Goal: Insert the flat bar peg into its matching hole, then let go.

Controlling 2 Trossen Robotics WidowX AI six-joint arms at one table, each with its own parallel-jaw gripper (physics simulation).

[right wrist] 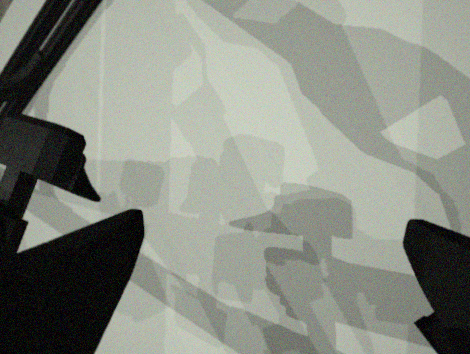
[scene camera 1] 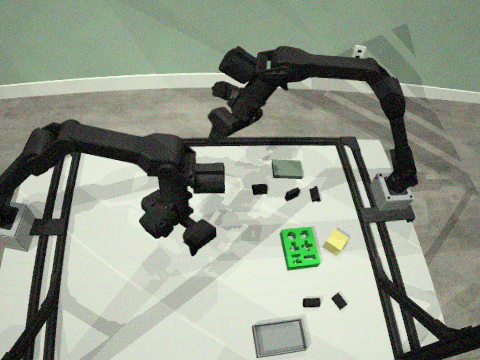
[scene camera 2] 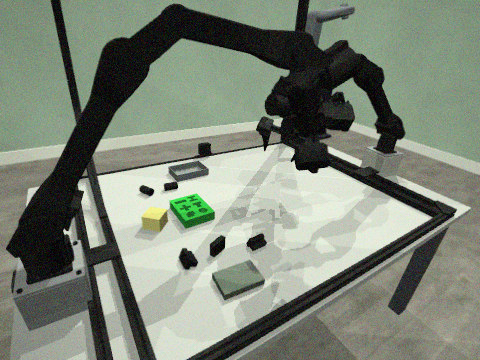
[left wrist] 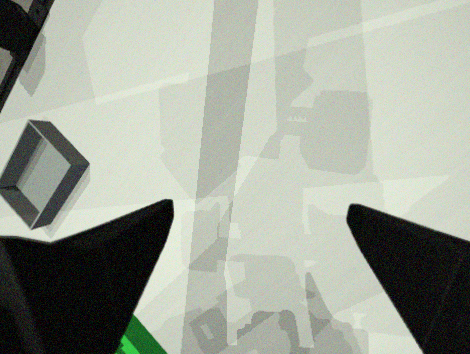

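Note:
A small black peg [scene camera 1: 292, 193] [scene camera 2: 217, 245], which looks like the flat bar, stands on edge between two other black pegs. The green board [scene camera 1: 285, 251] [scene camera 2: 199, 220] [left wrist: 144, 336] has several shaped holes, with a straight slot [scene camera 1: 309, 258] [scene camera 2: 180, 201] in one corner. My left gripper [scene camera 1: 176, 245] [left wrist: 259, 209] is open and empty, high above the table, left of the board in scene camera 1. My right gripper [scene camera 1: 215, 115] [right wrist: 273, 227] is open and empty, raised near the table's back edge. In scene camera 2 the grippers overlap and hide some fingers.
A yellow block [scene camera 1: 336, 241] [scene camera 2: 154, 219] is beside the board. A grey tray [scene camera 1: 279, 337] [scene camera 2: 188, 171] [left wrist: 47, 172] and a grey-green slab [scene camera 1: 287, 169] [scene camera 2: 238, 280] lie on the table. Two black pegs [scene camera 1: 311, 302] [scene camera 1: 339, 300] lie between tray and board. Dark rails border the table.

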